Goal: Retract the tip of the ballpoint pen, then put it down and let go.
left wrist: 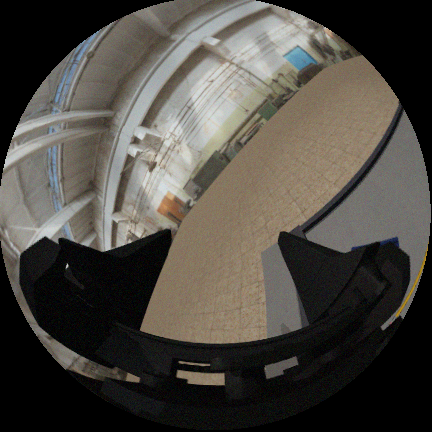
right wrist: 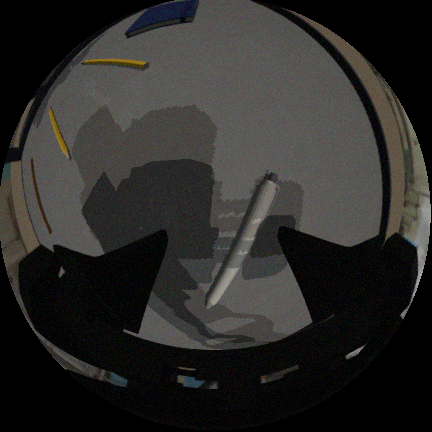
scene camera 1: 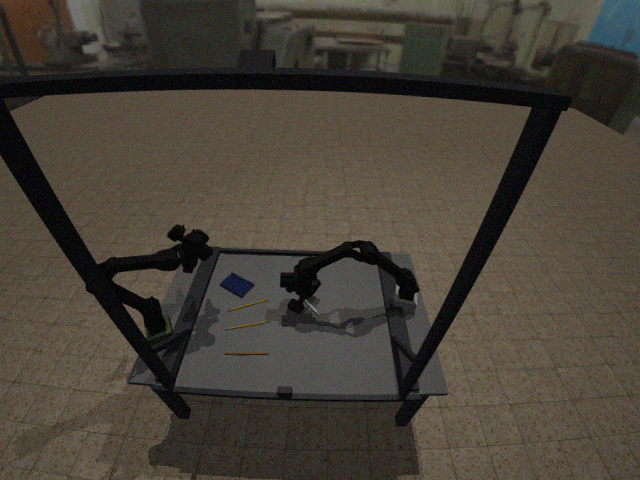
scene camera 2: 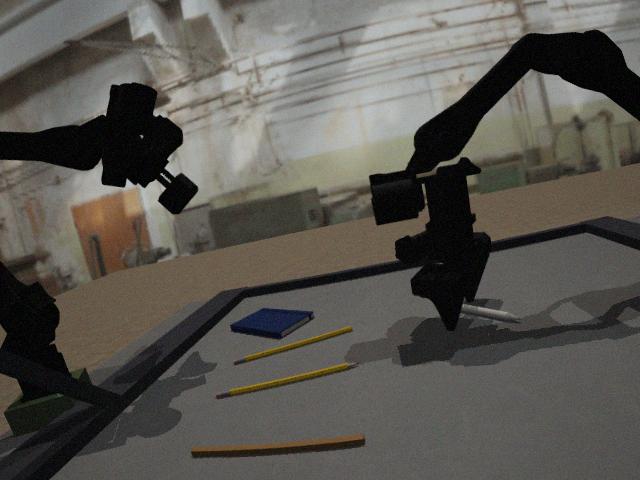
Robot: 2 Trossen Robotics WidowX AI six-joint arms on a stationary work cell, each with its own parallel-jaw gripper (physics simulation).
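Frame: origin at the left arm's base, x ahead, y left, z up, level; metres.
Seen in the pictures: left gripper, fingertip midpoint: (left wrist: 226, 236) (scene camera 2: 162, 174); right gripper, fingertip midpoint: (right wrist: 223, 234) (scene camera 1: 304, 304) (scene camera 2: 461, 315); left arm's base at its link origin: (scene camera 1: 157, 327); right arm's base at its link origin: (scene camera 1: 406, 294).
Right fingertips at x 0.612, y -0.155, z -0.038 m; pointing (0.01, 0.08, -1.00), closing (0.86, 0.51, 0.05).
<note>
Offsets run from my right fingertips to a thing's top centre. Level surfaces: height alone.
The ballpoint pen @(dx +0.020, dy -0.015, dz +0.011 m) (scene camera 1: 311, 307) (scene camera 2: 488, 312) (right wrist: 246, 237) is light grey with a dark button and lies on the grey table @(dz -0.002 m) (scene camera 1: 336, 366) (right wrist: 300, 100). In the right wrist view its button end points up and its pointed end down-left; whether the writing point sticks out is too small to tell. My right gripper (scene camera 2: 460, 314) (right wrist: 223, 234) is open above the pen, pointing down, its fingertips on either side of the pen's body in the wrist view, with nothing held. My left gripper (left wrist: 226, 236) is open and empty, raised at the table's left edge, far from the pen.
A blue notebook @(dx -0.231, dy +0.252, dz +0.010 m) (scene camera 1: 236, 285) (scene camera 2: 271, 322) (right wrist: 162, 17) and two yellow pencils lie left of the pen in both scene views. An orange-brown stick @(dx -0.316, dy -0.106, dz +0.005 m) (scene camera 1: 246, 353) (scene camera 2: 279, 446) (right wrist: 41, 197) lies nearer the front. A dark frame (scene camera 1: 289, 81) rises around the table.
</note>
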